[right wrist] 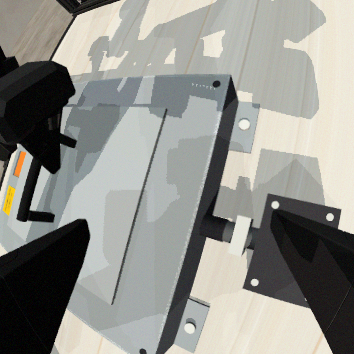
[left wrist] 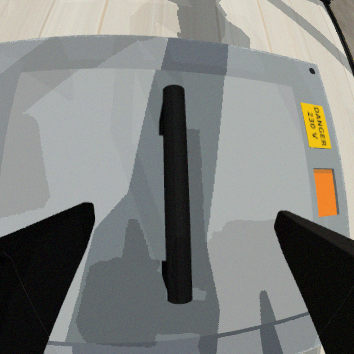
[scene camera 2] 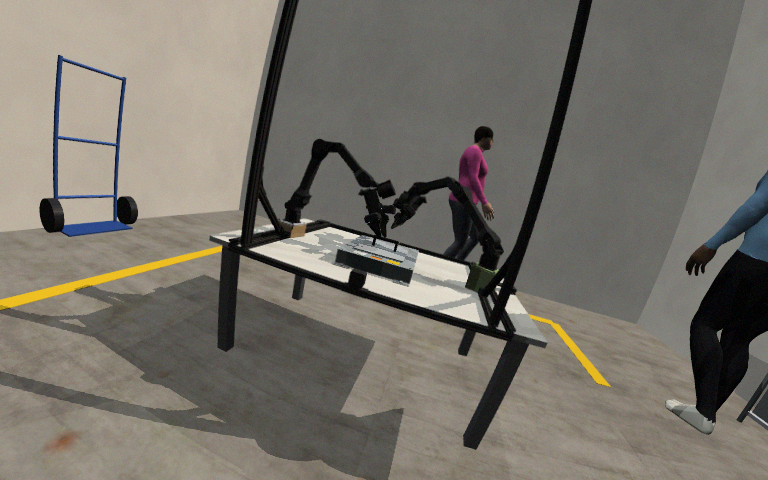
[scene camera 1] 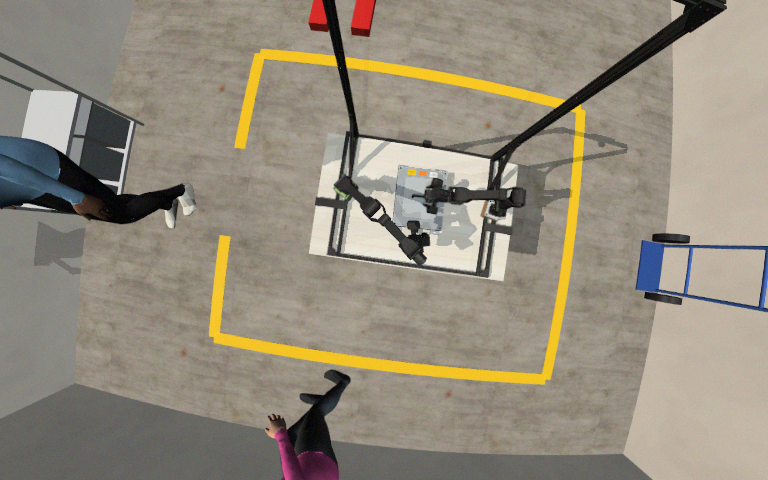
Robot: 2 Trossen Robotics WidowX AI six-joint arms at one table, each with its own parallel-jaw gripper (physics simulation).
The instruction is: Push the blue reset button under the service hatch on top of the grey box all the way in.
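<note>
The grey box (scene camera 1: 408,212) (scene camera 2: 373,270) (left wrist: 305,85) (right wrist: 195,120) lies on the table. Its service hatch (left wrist: 250,150) (right wrist: 112,165) is shut and hides the blue reset button. A black bar handle (left wrist: 177,200) (right wrist: 30,185) stands up from the hatch. My left gripper (scene camera 1: 433,195) (scene camera 2: 380,232) (left wrist: 187,216) is open and empty, pointing down above the hatch, with the handle between its fingers in the left wrist view. My right gripper (scene camera 1: 413,227) (scene camera 2: 396,223) (right wrist: 180,224) is open and empty above the box's edge at the bottom in scene camera 1.
A dark bolted plate (right wrist: 295,245) and a white clamp (right wrist: 240,236) sit beside the box. A bolted tab (right wrist: 244,125) sticks out from its side. Black frame posts (scene camera 2: 266,121) rise from the table (scene camera 2: 436,283). A green block (scene camera 2: 482,276) stands at the right arm's base.
</note>
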